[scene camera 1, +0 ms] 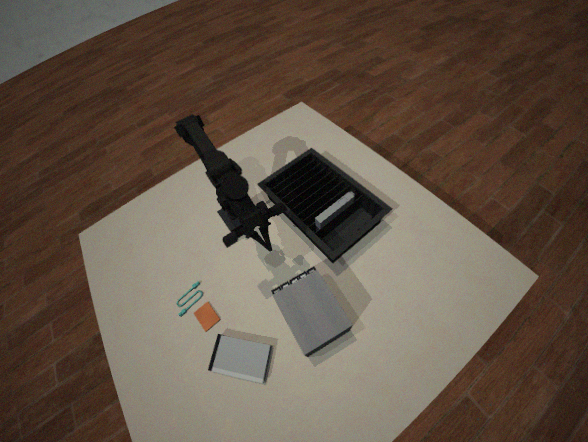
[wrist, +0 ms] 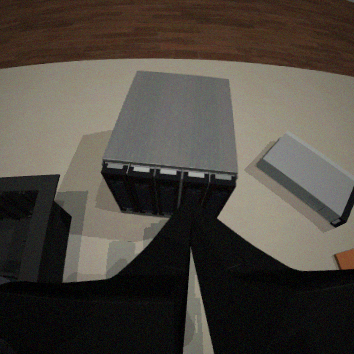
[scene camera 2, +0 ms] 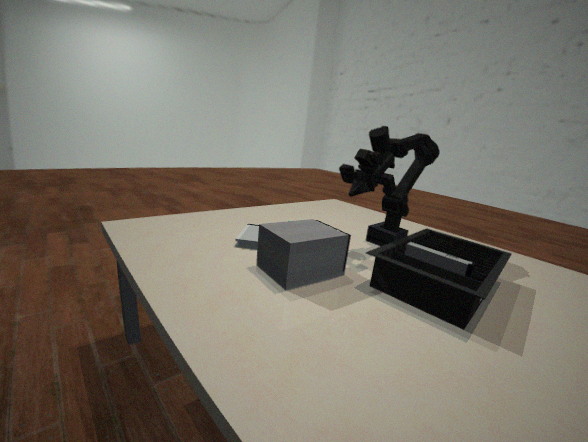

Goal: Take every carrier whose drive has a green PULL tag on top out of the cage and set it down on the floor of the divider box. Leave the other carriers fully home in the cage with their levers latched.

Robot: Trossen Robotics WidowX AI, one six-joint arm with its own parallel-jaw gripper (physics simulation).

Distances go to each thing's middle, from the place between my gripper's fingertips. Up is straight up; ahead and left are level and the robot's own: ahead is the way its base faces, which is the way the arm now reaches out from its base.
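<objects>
A flat grey-white slab [scene camera 1: 248, 360] sits 15 cm ahead of my hand, 25 cm to the right of it and 19 cm below it. I also see the black divider box [scene camera 2: 454, 298], and that one is 13 cm behind my hand, 27 cm to the left of it and 17 cm below it.
</objects>
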